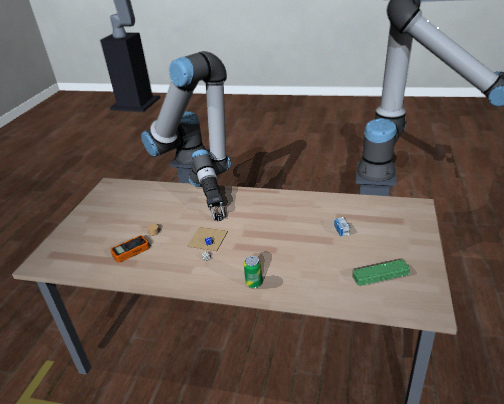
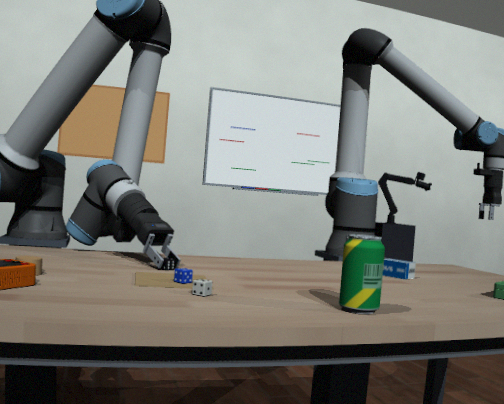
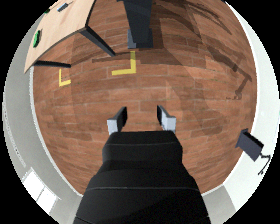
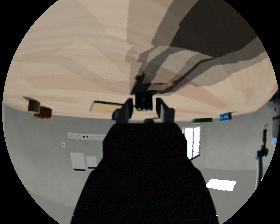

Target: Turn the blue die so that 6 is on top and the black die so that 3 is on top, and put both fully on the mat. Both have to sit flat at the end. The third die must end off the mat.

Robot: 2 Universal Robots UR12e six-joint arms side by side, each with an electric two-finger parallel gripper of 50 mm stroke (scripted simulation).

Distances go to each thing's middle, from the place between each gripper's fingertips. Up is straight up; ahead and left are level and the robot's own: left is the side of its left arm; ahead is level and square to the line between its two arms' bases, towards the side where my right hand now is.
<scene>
Right now my right hand (image 2: 170, 264) is 15 cm short of the tan mat (image 2: 147, 279) and 2 cm above it.
</scene>
